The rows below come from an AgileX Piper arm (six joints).
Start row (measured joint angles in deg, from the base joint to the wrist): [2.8, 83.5, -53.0, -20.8, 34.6, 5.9]
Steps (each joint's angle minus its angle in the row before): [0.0, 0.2, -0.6, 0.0, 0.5, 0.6]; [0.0, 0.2, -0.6, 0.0, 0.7, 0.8]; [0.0, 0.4, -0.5, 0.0, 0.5, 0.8]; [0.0, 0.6, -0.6, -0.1, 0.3, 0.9]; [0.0, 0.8, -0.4, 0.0, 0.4, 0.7]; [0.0, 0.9, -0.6, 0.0, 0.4, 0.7]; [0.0, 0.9, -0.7, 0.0, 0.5, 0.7]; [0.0, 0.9, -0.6, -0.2, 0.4, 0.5]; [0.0, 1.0, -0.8, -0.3, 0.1, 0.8]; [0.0, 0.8, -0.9, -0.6, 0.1, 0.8]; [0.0, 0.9, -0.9, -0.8, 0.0, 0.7]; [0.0, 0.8, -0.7, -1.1, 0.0, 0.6]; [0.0, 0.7, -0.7, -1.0, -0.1, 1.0]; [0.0, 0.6, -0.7, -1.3, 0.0, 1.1]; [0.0, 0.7, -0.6, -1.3, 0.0, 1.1]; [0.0, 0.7, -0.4, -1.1, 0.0, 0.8]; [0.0, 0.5, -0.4, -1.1, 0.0, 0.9]
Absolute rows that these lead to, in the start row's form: [2.8, 83.7, -53.6, -20.8, 35.1, 6.5]; [2.8, 83.9, -54.2, -20.8, 35.8, 7.3]; [2.8, 84.3, -54.7, -20.8, 36.3, 8.1]; [2.8, 84.9, -55.3, -20.9, 36.6, 9.0]; [2.8, 85.7, -55.7, -20.9, 37.0, 9.7]; [2.8, 86.6, -56.3, -20.9, 37.4, 10.4]; [2.8, 87.5, -57.0, -20.9, 37.9, 11.1]; [2.8, 88.4, -57.6, -21.1, 38.3, 11.6]; [2.8, 89.4, -58.4, -21.4, 38.4, 12.4]; [2.8, 90.2, -59.3, -22.0, 38.5, 13.2]; [2.8, 91.1, -60.2, -22.8, 38.5, 13.9]; [2.8, 91.9, -60.9, -23.9, 38.5, 14.5]; [2.8, 92.6, -61.6, -24.9, 38.4, 15.5]; [2.8, 93.2, -62.3, -26.2, 38.4, 16.6]; [2.8, 93.9, -62.9, -27.5, 38.4, 17.7]; [2.8, 94.6, -63.3, -28.6, 38.4, 18.5]; [2.8, 95.1, -63.7, -29.7, 38.4, 19.4]
